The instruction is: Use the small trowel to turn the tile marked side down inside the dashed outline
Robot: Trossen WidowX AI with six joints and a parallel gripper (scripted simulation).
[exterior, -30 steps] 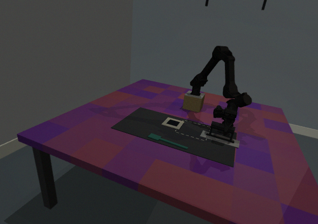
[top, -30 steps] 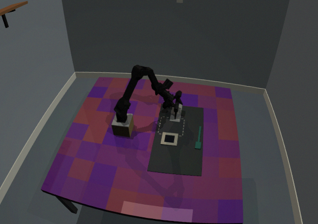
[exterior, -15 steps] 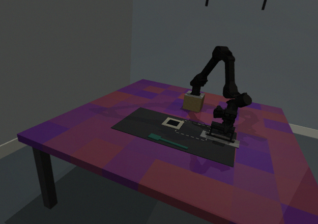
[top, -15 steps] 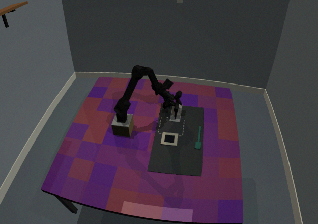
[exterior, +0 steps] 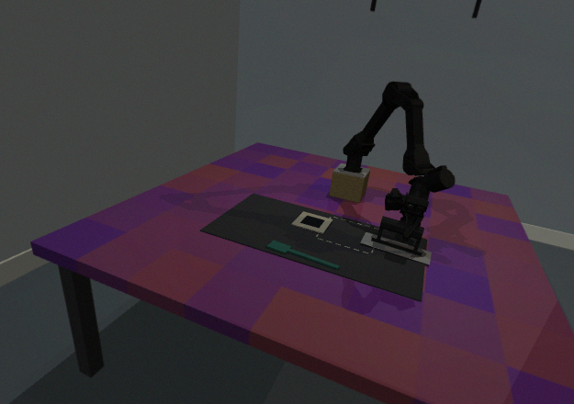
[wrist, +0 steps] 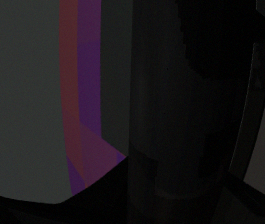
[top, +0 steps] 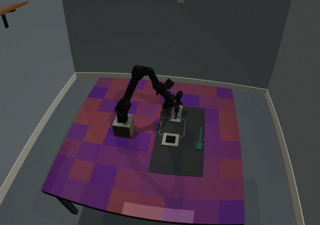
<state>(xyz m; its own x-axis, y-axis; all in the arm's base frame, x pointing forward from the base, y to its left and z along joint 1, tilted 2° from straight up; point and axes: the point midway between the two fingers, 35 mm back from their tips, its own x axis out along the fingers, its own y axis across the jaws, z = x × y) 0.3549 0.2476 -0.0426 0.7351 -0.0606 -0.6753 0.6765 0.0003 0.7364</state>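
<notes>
Right now my gripper tip is 20 mm short of the dark mat, 250 mm to the left of it and 70 mm above it. From my gripper tip the other things lie so: tan tile (50 mm behind, 290 mm to the right, 50 mm below); teal trowel (160 mm ahead, 280 mm to the right, 50 mm below).
</notes>
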